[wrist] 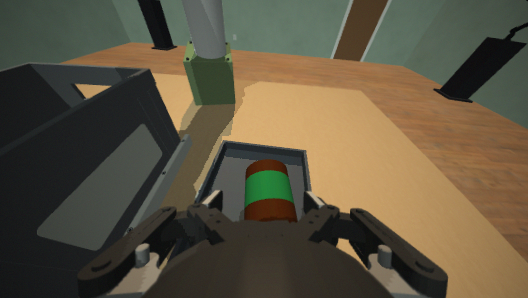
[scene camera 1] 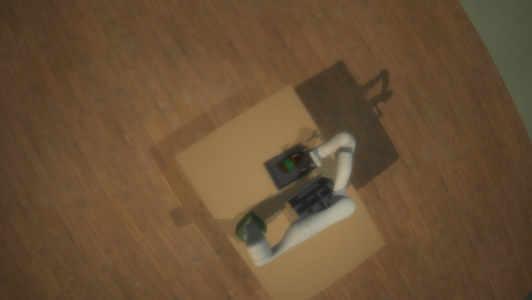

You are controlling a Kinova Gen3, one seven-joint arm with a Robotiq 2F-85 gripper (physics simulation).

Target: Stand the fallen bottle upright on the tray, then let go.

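Places are measured from the arm's base along level axes (x back, y left, z down), in centimetres.
Pixels of known places: gripper, fingertip midpoint: [wrist: 263, 199] [scene camera 1: 297, 163]; arm's base at its link origin: [wrist: 210, 51] [scene camera 1: 250, 231].
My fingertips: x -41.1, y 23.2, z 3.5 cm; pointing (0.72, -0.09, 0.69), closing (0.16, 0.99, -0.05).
For each thing: its top centre in the pictures, then the offset to it from my fingertips.
- bottle at its top centre: [wrist: 273, 207] [scene camera 1: 293, 161] dx +0.7, dy +1.3, dz +2.9 cm
- grey tray at its top centre: [wrist: 256, 196] [scene camera 1: 288, 167] dx +4.3, dy -1.4, dz +8.3 cm
- large dark bin at its top centre: [scene camera 1: 321, 206] dx -1.0, dy -27.6, dz -6.7 cm
The bottle [scene camera 1: 289, 164] [wrist: 269, 187], brown with a green band, lies on its side on the grey tray [scene camera 1: 273, 176] [wrist: 265, 146]. Its long axis runs from the gripper toward the tray's far part. My gripper [scene camera 1: 300, 159] [wrist: 263, 199] is open, at the tray's end nearest the bent arm. It is tilted low, and its fingertips stand apart on either side of the bottle in the wrist view, with nothing gripped. The bottle's near end is hidden behind the gripper body in the wrist view.
A large dark bin [scene camera 1: 311, 197] [wrist: 125, 112] with high walls stands beside the tray, at the left in the wrist view. A green robot base [scene camera 1: 243, 222] [wrist: 215, 82] stands beyond it. White arm links pass over part of the bin in the scene view.
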